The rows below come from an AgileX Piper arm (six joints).
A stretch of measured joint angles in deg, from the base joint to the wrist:
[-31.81 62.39 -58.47 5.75 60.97 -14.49]
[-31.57 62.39 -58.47 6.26 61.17 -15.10]
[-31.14 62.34 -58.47 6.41 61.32 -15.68]
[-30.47 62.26 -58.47 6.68 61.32 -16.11]
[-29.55 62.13 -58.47 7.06 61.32 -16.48]
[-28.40 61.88 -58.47 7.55 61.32 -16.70]
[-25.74 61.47 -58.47 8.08 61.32 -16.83]
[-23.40 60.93 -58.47 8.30 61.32 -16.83]
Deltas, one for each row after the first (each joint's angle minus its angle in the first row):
[0.24 0.00 0.00 0.51 0.20 -0.61]
[0.67 -0.05 0.00 0.66 0.35 -1.19]
[1.34 -0.13 0.00 0.93 0.35 -1.62]
[2.26 -0.26 0.00 1.31 0.35 -1.99]
[3.41 -0.51 0.00 1.80 0.35 -2.21]
[6.07 -0.92 0.00 2.33 0.35 -2.34]
[8.41 -1.46 0.00 2.55 0.35 -2.34]

